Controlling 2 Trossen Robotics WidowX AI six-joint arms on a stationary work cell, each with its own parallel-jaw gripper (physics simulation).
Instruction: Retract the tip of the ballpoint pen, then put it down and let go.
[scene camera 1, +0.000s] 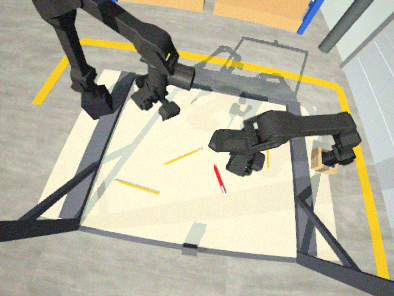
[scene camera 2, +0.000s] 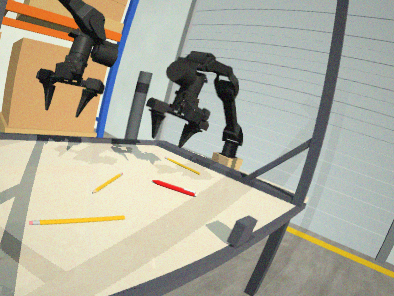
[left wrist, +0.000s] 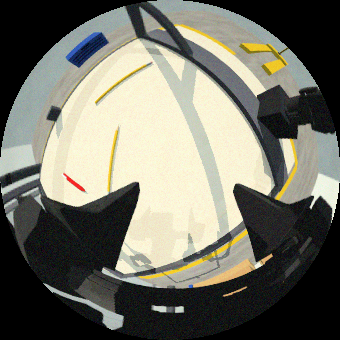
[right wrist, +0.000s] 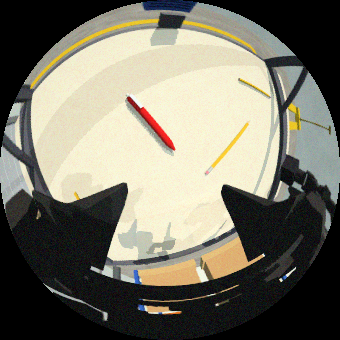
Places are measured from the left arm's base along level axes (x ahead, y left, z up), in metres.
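Where they show: left gripper, between the fingertips: (scene camera 1: 156, 112) (scene camera 2: 61, 113) (left wrist: 189, 187) (right wrist: 288, 191); right gripper, between the fingertips: (scene camera 1: 226, 156) (scene camera 2: 166, 143) (right wrist: 176, 188); left arm's base, origin of its link: (scene camera 1: 93, 94) (left wrist: 290, 110) (right wrist: 295, 173); right arm's base, origin of its link: (scene camera 1: 327, 159) (scene camera 2: 228, 155).
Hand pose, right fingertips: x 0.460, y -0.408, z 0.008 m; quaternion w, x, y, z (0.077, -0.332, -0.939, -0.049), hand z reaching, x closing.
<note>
Things, the pixels of their top centre, and the offset from my right fingertips. Level surfaces: height alone.
- red ballpoint pen, centre of its top: (right wrist: 151, 121) (scene camera 2: 174, 184) (left wrist: 70, 182) (scene camera 1: 219, 178) dx -0.026, dy -0.058, dz -0.099 m
- cream table top, height of its surface: dz -0.115 m
- yellow pencil, centre of its top: (right wrist: 233, 143) (left wrist: 109, 162) (scene camera 2: 108, 180) (scene camera 1: 182, 156) dx -0.149, dy +0.077, dz -0.106 m
- dark block, centre of its top: (scene camera 2: 246, 219) (scene camera 1: 189, 251) (left wrist: 48, 112) dx -0.211, dy -0.267, dz -0.058 m
A red ballpoint pen (scene camera 1: 219, 178) (scene camera 2: 173, 188) (left wrist: 74, 183) (right wrist: 152, 125) lies flat on the cream table top (scene camera 1: 150, 220) (scene camera 2: 150, 260). In the right wrist view its white clip end points to the upper left and its red pointed end to the lower right; whether the writing tip is out is too small to tell. My right gripper (scene camera 1: 246, 165) (scene camera 2: 167, 142) (right wrist: 176, 188) is open and empty, in the air above the table near the pen. My left gripper (scene camera 1: 157, 106) (scene camera 2: 63, 113) (left wrist: 189, 187) is open and empty, high over the table, farther from the pen.
One yellow pencil (scene camera 1: 183, 156) (scene camera 2: 107, 183) (right wrist: 227, 147) lies near the pen. Another pencil (scene camera 1: 137, 186) (scene camera 2: 77, 220) lies farther left, and a third (scene camera 1: 268, 158) (scene camera 2: 183, 165) beyond the pen. A dark block (scene camera 1: 190, 248) (scene camera 2: 242, 231) sits at the table edge. Frame bars (scene camera 2: 330, 75) rise at the side.
</note>
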